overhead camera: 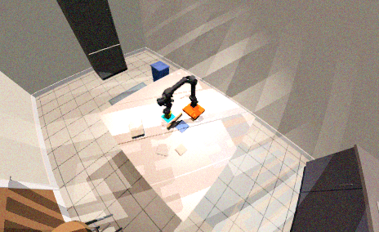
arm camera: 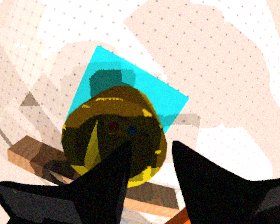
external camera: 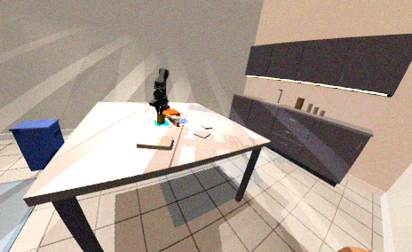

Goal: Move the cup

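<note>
Right now the yellow cup is 20 mm below my gripper tip, 20 mm ahead of it and 10 mm to the left of it. The rest, counted from my gripper tip: flat board 350 mm ahead, 70 mm to the right, 50 mm below; then light blue pad 200 mm to the left, 70 mm below; then cyan pad 70 mm below, 30 mm ahead, 20 mm to the left.
</note>
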